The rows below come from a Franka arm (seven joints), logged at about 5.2 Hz.
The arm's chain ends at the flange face. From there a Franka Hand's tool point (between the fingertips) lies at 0.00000 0.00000 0.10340 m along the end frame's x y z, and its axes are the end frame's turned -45 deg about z.
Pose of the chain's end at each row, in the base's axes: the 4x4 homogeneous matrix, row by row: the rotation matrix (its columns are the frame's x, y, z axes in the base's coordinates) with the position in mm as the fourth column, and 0 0 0 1 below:
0.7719 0.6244 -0.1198 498.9; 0.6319 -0.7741 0.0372 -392.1; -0.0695 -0.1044 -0.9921 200.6; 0 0 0 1
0.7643 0.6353 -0.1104 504.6; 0.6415 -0.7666 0.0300 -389.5; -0.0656 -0.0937 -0.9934 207.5; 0 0 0 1
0.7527 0.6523 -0.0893 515.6; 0.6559 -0.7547 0.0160 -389.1; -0.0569 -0.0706 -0.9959 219.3; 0 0 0 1
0.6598 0.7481 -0.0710 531.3; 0.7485 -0.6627 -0.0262 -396.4; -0.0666 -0.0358 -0.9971 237.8; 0 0 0 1
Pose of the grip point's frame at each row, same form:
0.1043 0.9873 -0.1198 486.5; 0.9942 -0.1006 0.0372 -388.3; 0.0247 -0.1230 -0.9921 98.0; 0 0 0 1
0.0912 0.9897 -0.1104 493.2; 0.9957 -0.0885 0.0300 -386.4; 0.0199 -0.1126 -0.9934 104.8; 0 0 0 1
0.0710 0.9935 -0.0893 506.4; 0.9974 -0.0699 0.0160 -387.4; 0.0097 -0.0902 -0.9959 116.3; 0 0 0 1
-0.0624 0.9955 -0.0710 524.0; 0.9979 0.0607 -0.0262 -399.1; -0.0218 -0.0724 -0.9971 134.7; 0 0 0 1

